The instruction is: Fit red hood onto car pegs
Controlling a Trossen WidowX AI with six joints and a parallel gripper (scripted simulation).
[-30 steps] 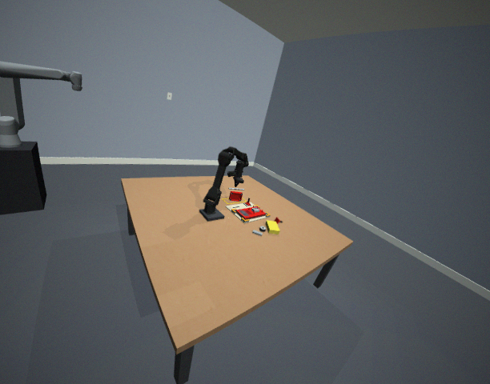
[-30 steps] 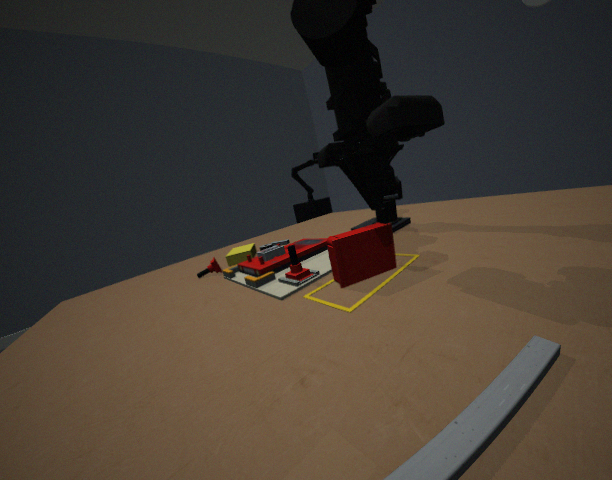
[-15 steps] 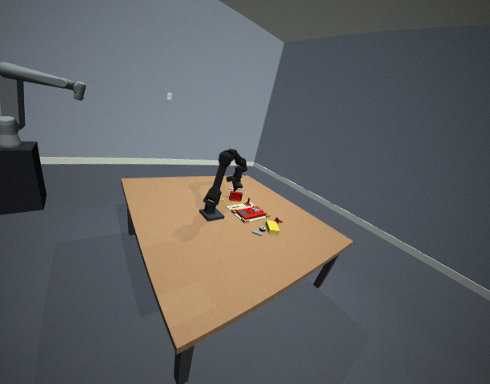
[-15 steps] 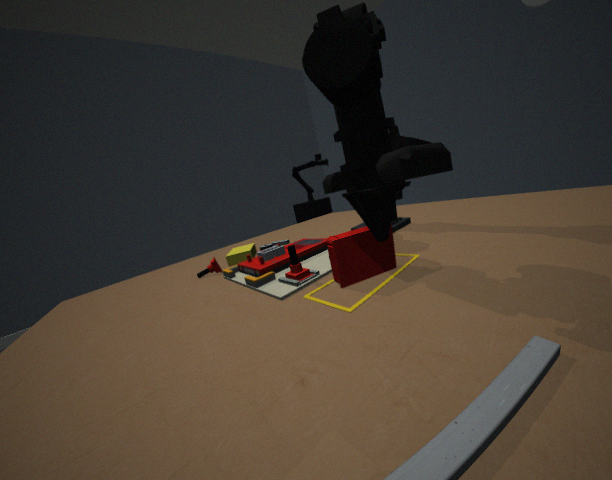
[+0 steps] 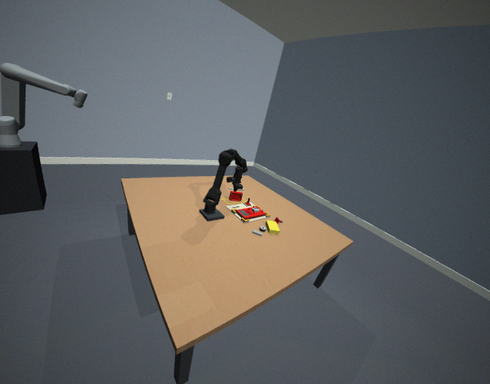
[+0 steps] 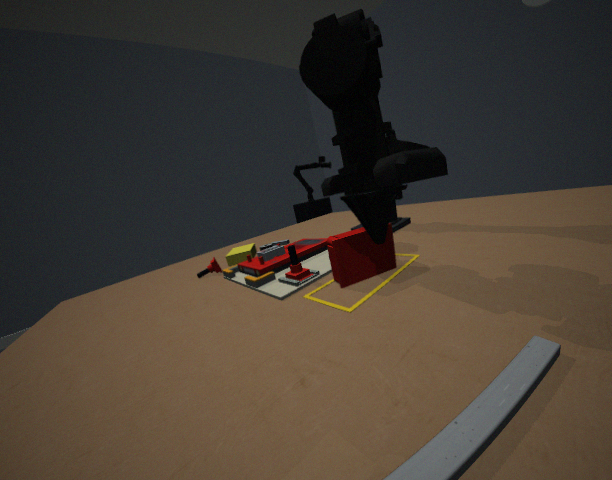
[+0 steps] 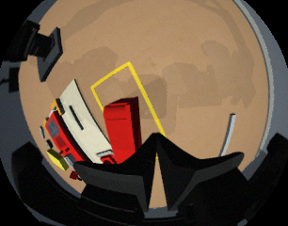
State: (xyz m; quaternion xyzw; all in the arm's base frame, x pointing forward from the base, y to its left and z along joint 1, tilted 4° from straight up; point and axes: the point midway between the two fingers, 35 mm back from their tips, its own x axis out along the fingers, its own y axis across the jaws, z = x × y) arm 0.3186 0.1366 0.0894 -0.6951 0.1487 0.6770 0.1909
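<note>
The red hood lies 30 mm to the right of my gripper tip, 20 mm below it and 10 mm behind it. Also, from my gripper tip: grey strip (150 mm ahead, 140 mm to the left, 50 mm below); then pale jig plate (230 mm to the right, 40 mm below, 30 mm behind); then yellow block (450 mm to the right, 40 mm below, 30 mm behind).
</note>
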